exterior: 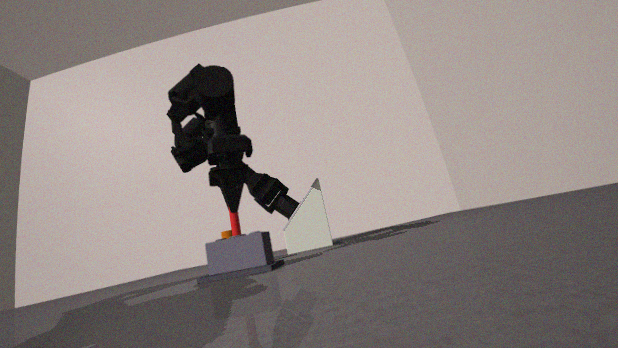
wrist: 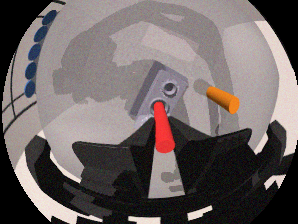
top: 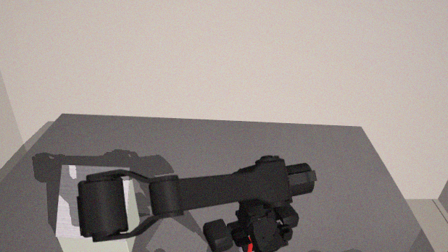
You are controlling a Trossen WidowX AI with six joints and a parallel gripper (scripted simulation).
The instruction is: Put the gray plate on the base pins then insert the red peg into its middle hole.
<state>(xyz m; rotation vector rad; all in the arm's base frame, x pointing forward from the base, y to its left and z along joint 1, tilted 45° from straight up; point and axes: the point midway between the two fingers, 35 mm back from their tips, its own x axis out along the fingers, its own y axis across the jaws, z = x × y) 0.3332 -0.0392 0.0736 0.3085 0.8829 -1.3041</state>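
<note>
The red peg lies right at my gripper tip. Round my gripper tip: dark base (9 cm below); gray plate (5 cm below); small orange block (11 cm behind, 6 cm below, 5 cm to the right).
</note>
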